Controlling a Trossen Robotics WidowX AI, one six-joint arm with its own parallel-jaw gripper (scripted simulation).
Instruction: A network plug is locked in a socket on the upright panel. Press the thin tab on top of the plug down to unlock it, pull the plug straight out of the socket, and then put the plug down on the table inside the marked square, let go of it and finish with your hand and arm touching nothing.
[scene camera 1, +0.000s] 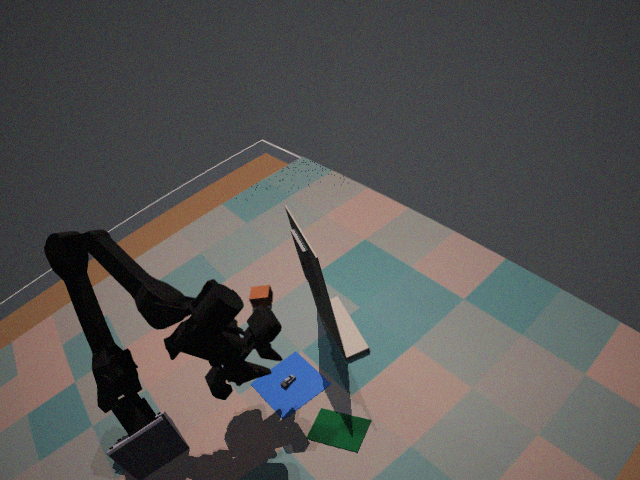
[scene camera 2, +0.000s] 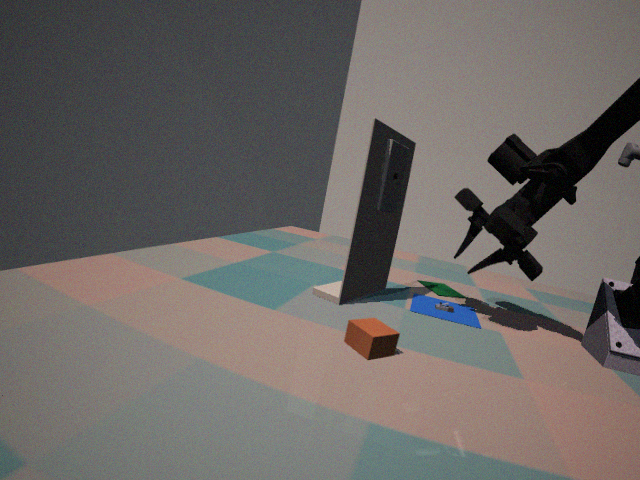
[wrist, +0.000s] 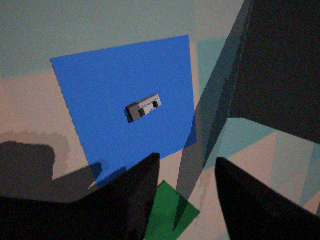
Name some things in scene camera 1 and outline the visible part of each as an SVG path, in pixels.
My gripper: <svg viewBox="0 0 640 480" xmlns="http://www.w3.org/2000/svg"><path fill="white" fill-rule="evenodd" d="M270 308L263 305L258 306L246 321L248 327L245 331L238 327L238 320L233 319L222 333L218 333L216 350L209 359L205 359L212 366L205 375L205 379L215 398L226 400L233 391L231 385L226 384L226 380L241 386L245 382L272 373L267 367L245 361L254 348L260 358L282 360L281 356L276 353L271 345L274 338L281 332L282 325Z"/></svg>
A green square patch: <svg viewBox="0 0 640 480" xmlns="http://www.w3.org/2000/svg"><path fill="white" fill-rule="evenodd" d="M321 408L306 439L358 453L372 420Z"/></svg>
